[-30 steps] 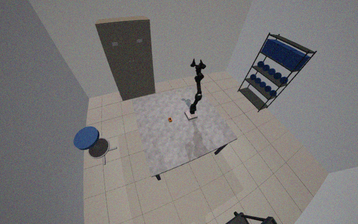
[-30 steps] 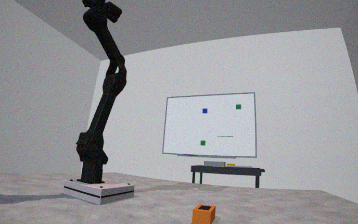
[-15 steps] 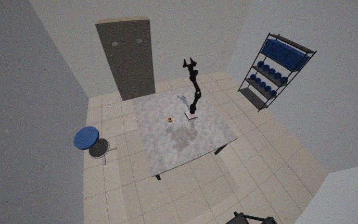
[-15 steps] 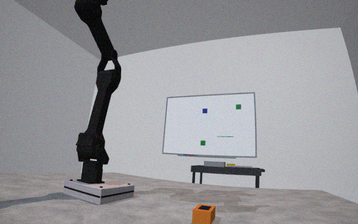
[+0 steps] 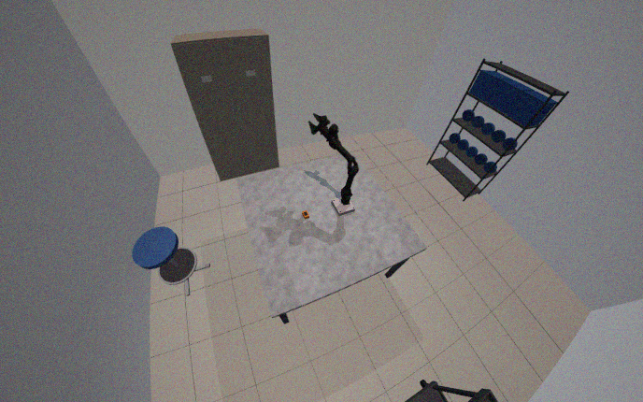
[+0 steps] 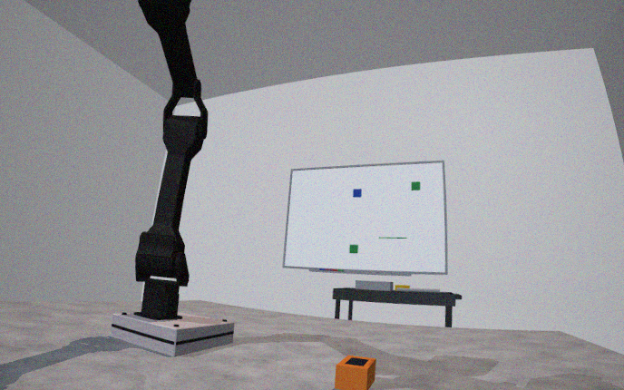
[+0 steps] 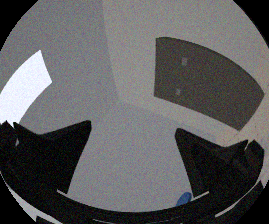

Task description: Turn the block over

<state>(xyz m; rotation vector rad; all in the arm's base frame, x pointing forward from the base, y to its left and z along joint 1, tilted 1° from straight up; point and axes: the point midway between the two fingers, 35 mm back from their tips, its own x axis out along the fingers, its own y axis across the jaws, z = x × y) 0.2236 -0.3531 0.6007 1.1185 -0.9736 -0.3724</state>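
My gripper tip is 140 mm short of the orange block, 390 mm to the right of it and 640 mm above it.
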